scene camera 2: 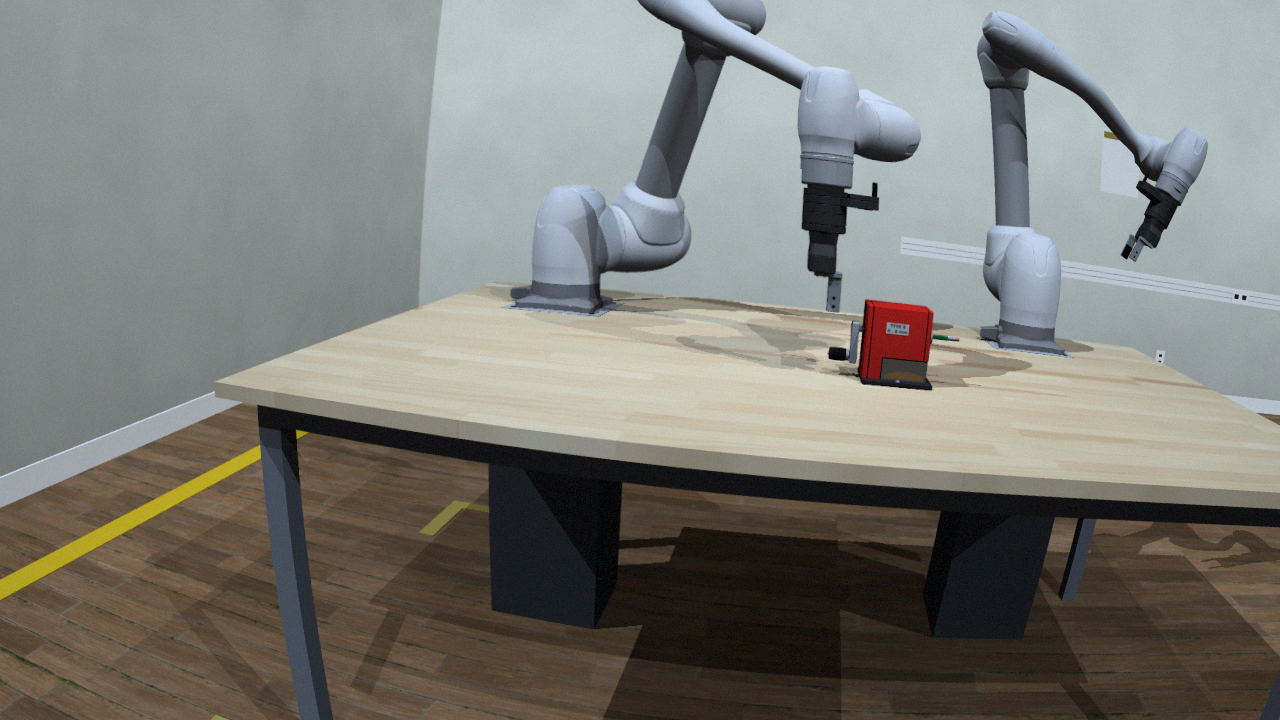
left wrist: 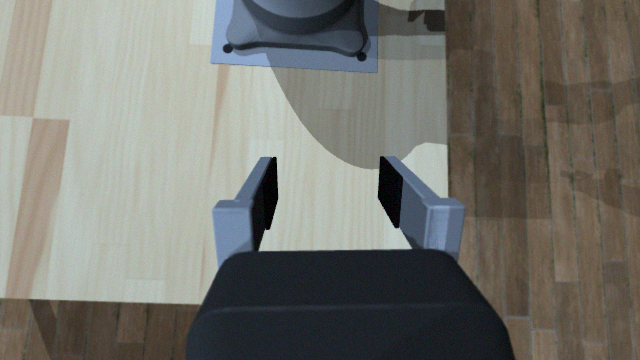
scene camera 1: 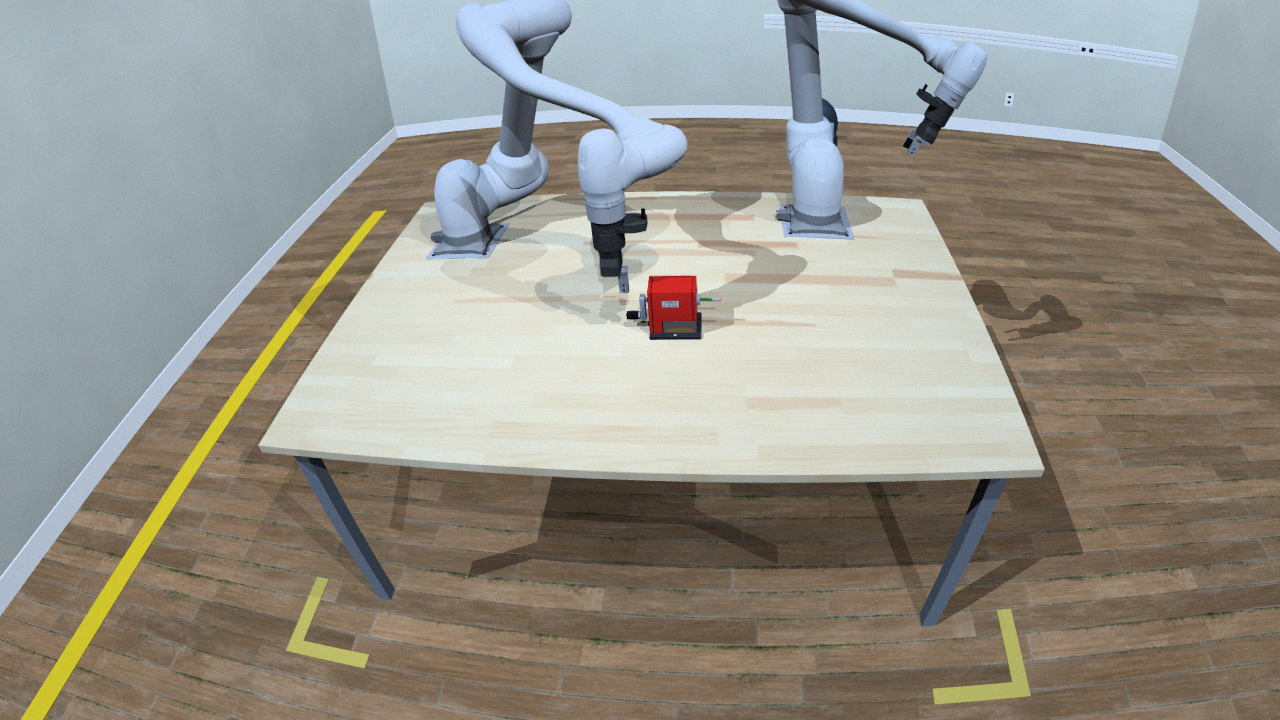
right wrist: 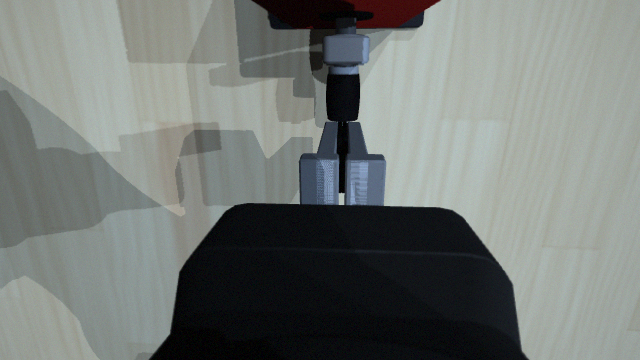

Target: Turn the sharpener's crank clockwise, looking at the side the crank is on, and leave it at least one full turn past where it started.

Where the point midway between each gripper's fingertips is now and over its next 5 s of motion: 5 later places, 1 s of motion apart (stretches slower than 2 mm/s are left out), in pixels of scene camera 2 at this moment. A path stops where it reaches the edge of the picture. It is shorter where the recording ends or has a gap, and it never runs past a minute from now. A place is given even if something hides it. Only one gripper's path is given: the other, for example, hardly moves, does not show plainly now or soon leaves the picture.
The right gripper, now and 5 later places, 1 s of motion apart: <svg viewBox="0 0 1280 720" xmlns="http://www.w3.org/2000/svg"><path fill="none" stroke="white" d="M832 311L830 328L829 340L828 354L827 363L827 355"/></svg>
